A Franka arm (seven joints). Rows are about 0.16 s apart.
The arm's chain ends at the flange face. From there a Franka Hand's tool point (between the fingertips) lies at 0.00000 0.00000 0.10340 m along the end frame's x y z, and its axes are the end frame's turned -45 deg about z.
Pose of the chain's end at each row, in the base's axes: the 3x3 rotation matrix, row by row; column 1 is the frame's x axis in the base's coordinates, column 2 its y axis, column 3 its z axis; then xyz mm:
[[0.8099 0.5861 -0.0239], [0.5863 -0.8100 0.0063], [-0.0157 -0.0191 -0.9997]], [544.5 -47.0 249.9]
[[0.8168 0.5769 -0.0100], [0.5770 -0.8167 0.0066], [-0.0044 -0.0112 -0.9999]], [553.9 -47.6 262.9]
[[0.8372 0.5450 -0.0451], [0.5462 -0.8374 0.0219], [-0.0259 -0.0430 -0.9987]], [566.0 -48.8 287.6]
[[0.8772 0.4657 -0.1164], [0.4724 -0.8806 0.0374], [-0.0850 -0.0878 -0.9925]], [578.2 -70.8 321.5]
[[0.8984 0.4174 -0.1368], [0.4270 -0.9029 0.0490], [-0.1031 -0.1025 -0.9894]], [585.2 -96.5 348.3]
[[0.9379 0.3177 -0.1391], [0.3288 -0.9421 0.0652], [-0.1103 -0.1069 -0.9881]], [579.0 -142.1 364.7]
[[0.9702 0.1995 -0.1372], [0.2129 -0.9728 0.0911], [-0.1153 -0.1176 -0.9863]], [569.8 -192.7 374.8]
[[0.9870 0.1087 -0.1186], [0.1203 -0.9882 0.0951], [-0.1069 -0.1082 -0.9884]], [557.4 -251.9 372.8]
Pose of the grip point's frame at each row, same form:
[[0.1583 0.9871 -0.0239], [0.9873 -0.1582 0.0063], [0.0024 -0.0246 -0.9997]], [542.0 -46.3 146.5]
[[0.1696 0.9855 -0.0100], [0.9855 -0.1695 0.0066], [0.0048 -0.0110 -0.9999]], [552.9 -46.9 159.5]
[[0.2066 0.9774 -0.0451], [0.9784 -0.2059 0.0219], [0.0121 -0.0487 -0.9987]], [561.3 -46.5 184.3]
[[0.2910 0.9496 -0.1164], [0.9567 -0.2886 0.0374], [0.0020 -0.1222 -0.9925]], [566.2 -66.9 218.9]
[[0.3401 0.9304 -0.1368], [0.9404 -0.3365 0.0490], [-0.0004 -0.1454 -0.9894]], [571.1 -91.4 246.0]
[[0.4385 0.8878 -0.1391], [0.8987 -0.4337 0.0652], [-0.0024 -0.1536 -0.9881]], [564.6 -135.4 262.5]
[[0.5450 0.8271 -0.1372], [0.8384 -0.5373 0.0911], [0.0016 -0.1647 -0.9863]], [555.6 -183.3 272.8]
[[0.6211 0.7748 -0.1186], [0.7838 -0.6137 0.0951], [0.0009 -0.1521 -0.9884]], [545.1 -242.1 270.6]

